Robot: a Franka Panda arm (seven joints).
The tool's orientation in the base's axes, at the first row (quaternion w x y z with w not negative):
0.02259, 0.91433, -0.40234, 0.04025
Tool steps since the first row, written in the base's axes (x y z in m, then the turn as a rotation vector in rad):
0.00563, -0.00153, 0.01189, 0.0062, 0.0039, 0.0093
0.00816, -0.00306, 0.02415, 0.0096, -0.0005, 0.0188
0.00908, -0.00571, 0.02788, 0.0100, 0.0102, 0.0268
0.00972, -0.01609, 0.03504, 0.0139, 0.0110, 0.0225
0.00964, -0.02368, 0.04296, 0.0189, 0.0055, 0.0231
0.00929, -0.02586, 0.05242, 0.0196, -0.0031, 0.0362
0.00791, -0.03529, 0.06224, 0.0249, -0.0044, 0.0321
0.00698, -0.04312, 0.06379, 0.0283, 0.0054, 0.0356
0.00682, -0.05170, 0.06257, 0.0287, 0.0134, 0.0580
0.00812, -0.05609, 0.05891, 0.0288, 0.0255, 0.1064
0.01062, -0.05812, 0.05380, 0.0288, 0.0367, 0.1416
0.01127, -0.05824, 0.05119, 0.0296, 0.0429, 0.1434
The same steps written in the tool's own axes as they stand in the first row. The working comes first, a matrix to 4 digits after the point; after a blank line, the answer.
The tool's axes in the first row as the columns of a matrix, in the base's axes (used below as rounded here):
0.6730, -0.7376, 0.0554
-0.7339, -0.6752, -0.0737
0.0918, 0.0089, -0.9957

0.00600, -0.00301, -0.01141, 0.0022, -0.0071, -0.0092
0.00995, -0.00374, -0.02337, 0.0086, -0.0066, -0.0182
0.01286, -0.00259, -0.02684, 0.0017, -0.0140, -0.0269
0.02157, 0.00401, -0.03317, 0.0033, -0.0175, -0.0224
0.02781, 0.00926, -0.04050, 0.0108, -0.0174, -0.0224
0.03004, 0.01107, -0.04977, 0.0188, -0.0120, -0.0347
0.03694, 0.01855, -0.05893, 0.0229, -0.0151, -0.0303
0.04220, 0.02453, -0.05995, 0.0184, -0.0242, -0.0343
0.04828, 0.03043, -0.05811, 0.0148, -0.0297, -0.0571
0.05204, 0.03241, -0.05407, 0.0104, -0.0375, -0.1062
0.05474, 0.03189, -0.04870, 0.0054, -0.0448, -0.1421
0.05503, 0.03147, -0.04605, 0.0016, -0.0495, -0.1443

